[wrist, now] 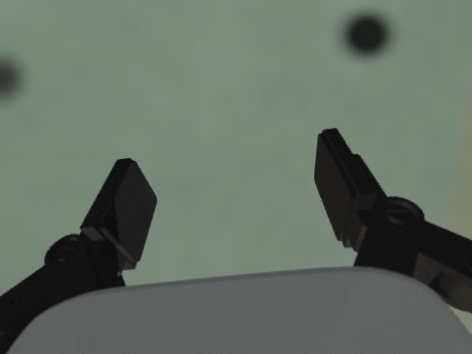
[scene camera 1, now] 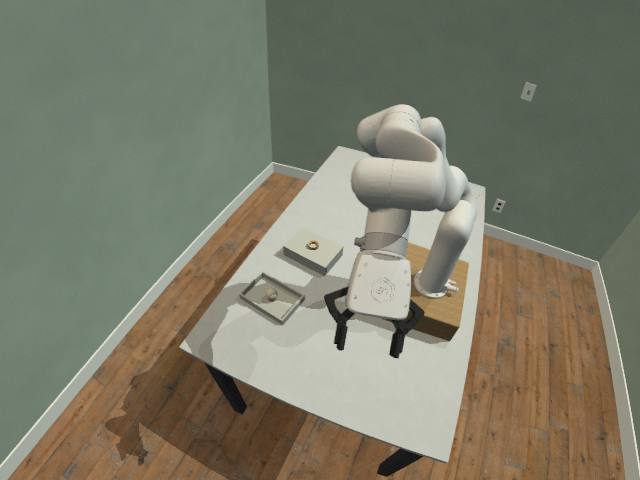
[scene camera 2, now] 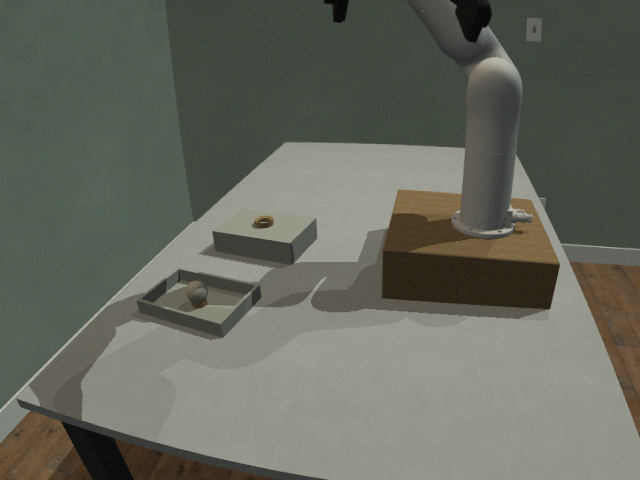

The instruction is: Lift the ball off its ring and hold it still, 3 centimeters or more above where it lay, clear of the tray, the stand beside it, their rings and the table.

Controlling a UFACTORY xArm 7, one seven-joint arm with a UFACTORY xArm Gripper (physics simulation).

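Where they show: gripper, between the fingertips: [wrist: 228,167] [scene camera 1: 367,353] [scene camera 2: 412,14]; arm's base, origin of its link: [scene camera 1: 431,284] [scene camera 2: 482,225].
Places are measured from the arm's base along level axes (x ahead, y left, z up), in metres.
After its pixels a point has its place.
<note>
A pale grey-beige ball [scene camera 1: 270,294] {x 0.499, y 0.227, z -0.048 m} [scene camera 2: 196,291] {x 0.494, y 0.229, z -0.053 m} rests on a small tan ring [scene camera 2: 203,303] {x 0.489, y 0.224, z -0.076 m} inside the shallow grey tray [scene camera 1: 261,311] {x 0.508, y 0.282, z -0.083 m} [scene camera 2: 180,316] {x 0.505, y 0.280, z -0.073 m}. The low box-shaped stand [scene camera 1: 325,254] {x 0.400, y -0.019, z -0.044 m} [scene camera 2: 253,246] {x 0.462, y 0.026, z -0.065 m} is beside the tray, with a bare golden ring [scene camera 1: 308,246] {x 0.472, y -0.025, z -0.038 m} [scene camera 2: 263,226] {x 0.453, y -0.020, z -0.039 m} on top. My gripper [scene camera 1: 367,351] {x 0.120, y 0.532, z 0.382 m} [scene camera 2: 405,29] {x 0.120, y 0.532, z 0.382 m} [wrist: 228,167] {x 0.120, y 0.532, z 0.382 m} is open and empty, with its fingers wide apart. It is high above the table, well away from the ball, which lies to its left in both scene views. The ball does not show in the wrist view.
The arm's base stands on a wooden block [scene camera 1: 439,332] {x -0.076, y 0.139, z -0.061 m} [scene camera 2: 465,279] {x 0.037, y 0.137, z -0.042 m} at the right of the white table [scene camera 1: 361,397] {x 0.097, y 0.430, z -0.094 m} [scene camera 2: 387,392] {x 0.145, y 0.373, z -0.093 m}. The arm's shadow falls across the table and tray. A green wall [scene camera 1: 129,129] [scene camera 2: 77,155] [wrist: 225,75] rises beyond the table's left side.
</note>
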